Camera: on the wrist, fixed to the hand. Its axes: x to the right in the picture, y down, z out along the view.
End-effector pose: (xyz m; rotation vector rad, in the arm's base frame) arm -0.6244 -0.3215 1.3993 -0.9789 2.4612 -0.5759
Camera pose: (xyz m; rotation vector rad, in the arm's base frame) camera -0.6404 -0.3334 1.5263 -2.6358 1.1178 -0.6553
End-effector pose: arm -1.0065 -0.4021 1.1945 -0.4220 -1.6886 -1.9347
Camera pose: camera -1.0236 -0.5032 1.1170 -0.5689 1.4348 1.7943
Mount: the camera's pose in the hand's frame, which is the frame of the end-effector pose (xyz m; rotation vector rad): -0.0105 -0.0652 -0.1103 -0.0809 -0.2578 -1.5140
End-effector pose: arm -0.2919 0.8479 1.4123 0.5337 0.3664 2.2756
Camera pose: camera -0.2983 0.8733 1.2864 0.2930 0.3497 0.7474
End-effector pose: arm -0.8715 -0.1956 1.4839 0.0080 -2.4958 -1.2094
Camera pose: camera -0.8356 -0.3187 1.4934 -1.4887 1.7278 1.2593
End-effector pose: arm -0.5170 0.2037 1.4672 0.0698 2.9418 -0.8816
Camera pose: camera -0.5166 0.2098 1.5956 2.0403 -2.1499 0.5986
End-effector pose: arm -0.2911 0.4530 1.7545 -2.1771 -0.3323 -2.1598
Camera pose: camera -0.4118 0.4943 1.7389 1.2493 1.3030 1.0756
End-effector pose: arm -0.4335 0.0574 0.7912 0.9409 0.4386 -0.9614
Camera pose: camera -0.4858 0.1393 0.7070 0.2500 0.9856 -2.3575
